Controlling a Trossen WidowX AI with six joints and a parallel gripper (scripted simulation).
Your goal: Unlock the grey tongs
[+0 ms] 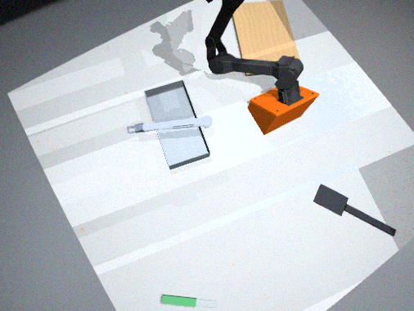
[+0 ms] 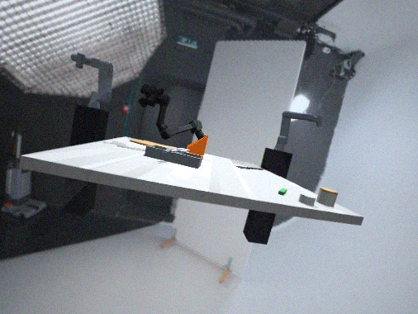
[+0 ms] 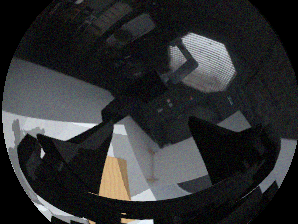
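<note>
Now: gripper tip 42 cm short of the roasting tin, 35 cm to the right of it and 32 cm above it. Also, from my gripper tip: dark spatula: 94 cm to the left, 35 cm below, 2 cm ahead; wooden board: 34 cm below, 16 cm to the left, 10 cm behind; green-handled tool: 92 cm to the left, 66 cm ahead, 34 cm below.
</note>
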